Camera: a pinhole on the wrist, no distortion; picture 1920 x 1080 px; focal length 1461.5 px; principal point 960.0 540.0 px. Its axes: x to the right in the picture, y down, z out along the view. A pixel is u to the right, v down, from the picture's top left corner.
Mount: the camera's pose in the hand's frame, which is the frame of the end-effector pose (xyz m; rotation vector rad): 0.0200 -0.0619 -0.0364 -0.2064 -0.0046 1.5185
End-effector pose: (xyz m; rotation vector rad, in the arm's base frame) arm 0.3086 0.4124 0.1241 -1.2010 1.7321 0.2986
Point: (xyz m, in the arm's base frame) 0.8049 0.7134 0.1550
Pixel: 123.0 1019.4
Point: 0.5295 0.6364 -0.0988
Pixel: 975.8 273.3
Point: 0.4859 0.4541 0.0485
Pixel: 465.8 245.6
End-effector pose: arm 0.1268 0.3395 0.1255 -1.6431 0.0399 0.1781
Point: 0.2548 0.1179 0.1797
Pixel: behind the camera
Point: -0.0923 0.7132 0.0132
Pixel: 1281.8 954.4
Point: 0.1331 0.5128 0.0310
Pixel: 1684.5 298.9
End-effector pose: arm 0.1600 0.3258 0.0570 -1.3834 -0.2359 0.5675
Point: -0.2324 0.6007 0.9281
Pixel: outside the picture
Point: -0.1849 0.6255 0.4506
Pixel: 154.5 932.6
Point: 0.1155 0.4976 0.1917
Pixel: 480.5 270.5
